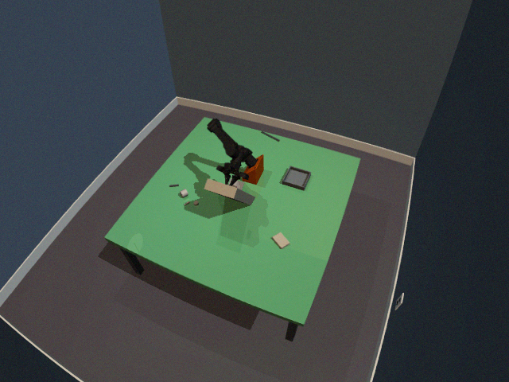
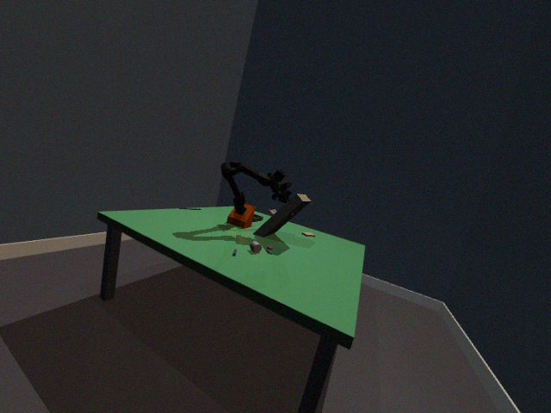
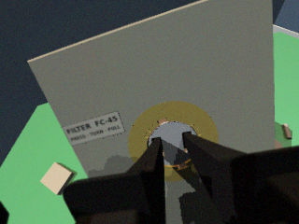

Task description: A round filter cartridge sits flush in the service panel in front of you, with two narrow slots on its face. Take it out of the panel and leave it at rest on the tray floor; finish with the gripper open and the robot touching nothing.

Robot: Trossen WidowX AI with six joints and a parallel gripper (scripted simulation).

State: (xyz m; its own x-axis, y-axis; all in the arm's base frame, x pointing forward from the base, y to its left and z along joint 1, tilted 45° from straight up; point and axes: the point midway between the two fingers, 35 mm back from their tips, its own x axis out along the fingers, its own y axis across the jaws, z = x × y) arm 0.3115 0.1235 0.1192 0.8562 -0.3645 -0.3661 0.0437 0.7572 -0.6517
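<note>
The round filter cartridge lies 1 cm below my gripper tip and 1 cm ahead of it. Round my gripper tip: tan service panel: 8 cm below, 4 cm behind; grey tray: 42 cm behind, 28 cm to the left, 22 cm below; tan block: 36 cm to the left, 23 cm below, 7 cm ahead.
</note>
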